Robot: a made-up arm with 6 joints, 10 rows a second.
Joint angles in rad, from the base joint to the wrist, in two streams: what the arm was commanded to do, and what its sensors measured. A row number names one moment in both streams.
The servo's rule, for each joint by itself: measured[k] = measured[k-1] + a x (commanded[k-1-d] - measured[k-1]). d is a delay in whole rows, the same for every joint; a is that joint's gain. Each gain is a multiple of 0.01, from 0.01 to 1. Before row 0 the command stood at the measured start. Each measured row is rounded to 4 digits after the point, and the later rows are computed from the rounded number. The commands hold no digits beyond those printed.
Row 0, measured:
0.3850 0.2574 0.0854 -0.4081 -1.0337 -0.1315
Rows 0 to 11, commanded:
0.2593 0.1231 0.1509 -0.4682 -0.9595 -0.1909
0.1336 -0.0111 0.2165 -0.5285 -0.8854 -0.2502
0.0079 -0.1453 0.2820 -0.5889 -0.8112 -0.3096
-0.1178 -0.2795 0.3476 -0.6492 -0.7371 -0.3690
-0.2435 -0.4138 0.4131 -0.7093 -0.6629 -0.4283
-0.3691 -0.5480 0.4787 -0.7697 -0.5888 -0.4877
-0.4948 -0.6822 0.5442 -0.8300 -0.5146 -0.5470
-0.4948 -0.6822 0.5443 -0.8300 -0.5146 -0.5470
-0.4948 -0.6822 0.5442 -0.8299 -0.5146 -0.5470
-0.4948 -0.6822 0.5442 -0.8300 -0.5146 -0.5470
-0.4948 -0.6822 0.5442 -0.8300 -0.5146 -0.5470
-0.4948 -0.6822 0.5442 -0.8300 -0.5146 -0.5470
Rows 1 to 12, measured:
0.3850 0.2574 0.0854 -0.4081 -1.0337 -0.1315
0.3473 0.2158 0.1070 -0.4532 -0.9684 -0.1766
0.2832 0.1455 0.1431 -0.5097 -0.8954 -0.2325
0.2006 0.0554 0.1889 -0.5691 -0.8213 -0.2911
0.1051 -0.0484 0.2413 -0.6292 -0.7472 -0.3503
0.0005 -0.1617 0.2980 -0.6893 -0.6730 -0.4096
-0.1104 -0.2815 0.3576 -0.7496 -0.5989 -0.4690
-0.2257 -0.4057 0.4192 -0.8099 -0.5247 -0.5283
-0.3064 -0.4914 0.4605 -0.8250 -0.5158 -0.5425
-0.3629 -0.5505 0.4881 -0.8287 -0.5147 -0.5459
-0.4025 -0.5913 0.5066 -0.8297 -0.5146 -0.5467
-0.4302 -0.6195 0.5190 -0.8299 -0.5146 -0.5469
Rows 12 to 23, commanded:
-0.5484 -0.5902 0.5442 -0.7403 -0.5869 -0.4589
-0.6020 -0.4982 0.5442 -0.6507 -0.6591 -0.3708
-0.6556 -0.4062 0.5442 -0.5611 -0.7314 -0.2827
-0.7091 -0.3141 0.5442 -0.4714 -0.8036 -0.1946
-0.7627 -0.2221 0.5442 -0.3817 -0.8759 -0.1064
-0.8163 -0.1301 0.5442 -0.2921 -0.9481 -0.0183
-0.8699 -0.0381 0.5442 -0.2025 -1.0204 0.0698
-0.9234 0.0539 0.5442 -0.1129 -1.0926 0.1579
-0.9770 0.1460 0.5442 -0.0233 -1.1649 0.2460
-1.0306 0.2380 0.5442 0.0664 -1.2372 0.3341
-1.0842 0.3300 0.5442 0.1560 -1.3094 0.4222
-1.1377 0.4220 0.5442 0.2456 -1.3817 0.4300
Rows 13 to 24, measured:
-0.4496 -0.6389 0.5273 -0.8300 -0.5146 -0.5470
-0.4792 -0.6238 0.5329 -0.7627 -0.5782 -0.4800
-0.5160 -0.5849 0.5366 -0.6787 -0.6494 -0.3970
-0.5579 -0.5295 0.5391 -0.5905 -0.7216 -0.3101
-0.6033 -0.4627 0.5408 -0.5012 -0.7938 -0.2223
-0.6511 -0.3881 0.5419 -0.4116 -0.8660 -0.1342
-0.7007 -0.3081 0.5427 -0.3220 -0.9382 -0.0461
-0.7515 -0.2244 0.5432 -0.2324 -1.0105 0.0420
-0.8031 -0.1381 0.5435 -0.1428 -1.0827 0.1301
-0.8553 -0.0500 0.5437 -0.0532 -1.1550 0.2182
-0.9079 0.0393 0.5439 0.0365 -1.2273 0.3063
-0.9608 0.1294 0.5440 0.1261 -1.2995 0.3944

